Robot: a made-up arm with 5 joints.
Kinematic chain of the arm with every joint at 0, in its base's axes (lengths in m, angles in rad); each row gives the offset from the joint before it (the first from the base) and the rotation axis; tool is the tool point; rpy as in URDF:
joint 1: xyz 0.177 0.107 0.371 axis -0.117 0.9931 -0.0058
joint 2: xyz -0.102 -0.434 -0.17 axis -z
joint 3: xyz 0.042 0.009 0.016 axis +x
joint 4: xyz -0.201 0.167 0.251 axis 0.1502 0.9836 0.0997
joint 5: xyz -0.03 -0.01 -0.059 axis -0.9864 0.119 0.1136
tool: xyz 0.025 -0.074 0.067 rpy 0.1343 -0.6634 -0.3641
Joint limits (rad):
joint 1: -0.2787..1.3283
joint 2: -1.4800..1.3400
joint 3: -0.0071..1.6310
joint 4: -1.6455..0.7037
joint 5: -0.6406..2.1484
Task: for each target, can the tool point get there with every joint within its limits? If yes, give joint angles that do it. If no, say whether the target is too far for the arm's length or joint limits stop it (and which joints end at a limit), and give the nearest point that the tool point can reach.
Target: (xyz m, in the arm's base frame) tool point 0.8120 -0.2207 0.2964
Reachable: no: joint limits stop it (at a limit: joint 1, joint 2, joint 4, joint 5) | nearest point 0.3658 -0.1764 0.4075 | short by 0.462 m
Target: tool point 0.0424 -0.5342 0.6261
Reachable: yes | joints 0.5681 -0.2957 1.1253 -1.1420 0.7292
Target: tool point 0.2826 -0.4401 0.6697
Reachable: yes | joints 1.0509 -0.9282 0.8168 -1.1503 1.4859
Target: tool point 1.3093 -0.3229 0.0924
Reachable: no: too far | nearest point 0.3780 -0.4252 0.4073 | short by 0.988 m
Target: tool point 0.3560 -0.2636 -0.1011
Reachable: no: joint limits stop it (at a limit: joint 2, joint 3, joint 4, joint 5) | nearest point 0.2847 -0.4906 0.2439 | short by 0.419 m
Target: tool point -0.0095 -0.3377 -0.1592
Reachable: no: joint limits stop it (at a limit: joint 1, joint 3, joint 5) | nearest point -0.1473 -0.3542 0.1366 | short by 0.327 m
